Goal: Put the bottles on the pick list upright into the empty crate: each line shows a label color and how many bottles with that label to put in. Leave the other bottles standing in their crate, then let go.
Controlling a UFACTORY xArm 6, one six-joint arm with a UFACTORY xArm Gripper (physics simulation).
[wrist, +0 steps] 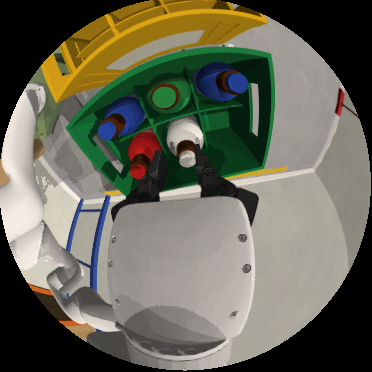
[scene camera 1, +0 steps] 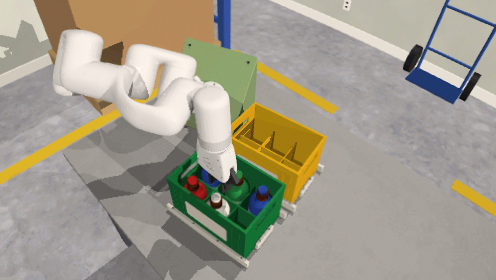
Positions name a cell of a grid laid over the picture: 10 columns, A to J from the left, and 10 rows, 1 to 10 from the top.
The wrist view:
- my gripper: E5
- green bottle: E3
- white bottle: E4
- red bottle: D4
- blue bottle: F3
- blue bottle: D4
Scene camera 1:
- my gripper: E7
